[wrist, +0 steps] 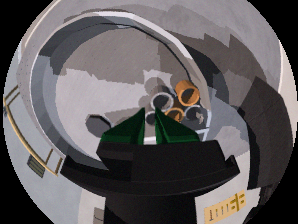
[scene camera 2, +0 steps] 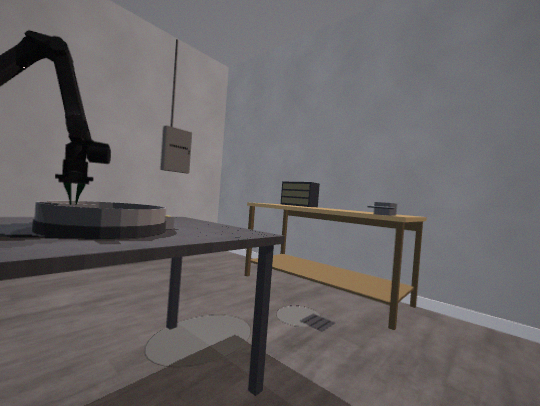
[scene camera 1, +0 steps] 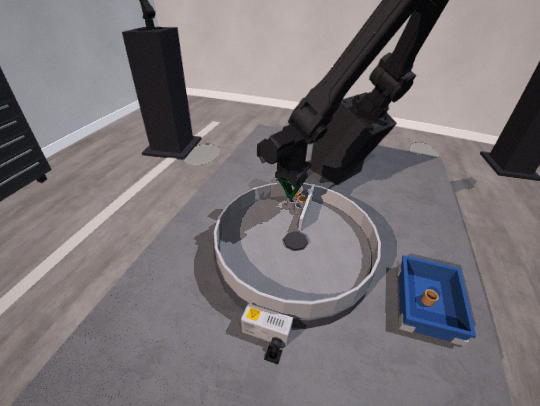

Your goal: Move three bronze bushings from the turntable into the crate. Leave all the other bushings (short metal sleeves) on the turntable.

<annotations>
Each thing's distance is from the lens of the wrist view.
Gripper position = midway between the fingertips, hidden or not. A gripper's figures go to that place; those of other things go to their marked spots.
my gripper [wrist: 150, 111]: 13 cm
round turntable [wrist: 102, 75]: 18 cm
</annotations>
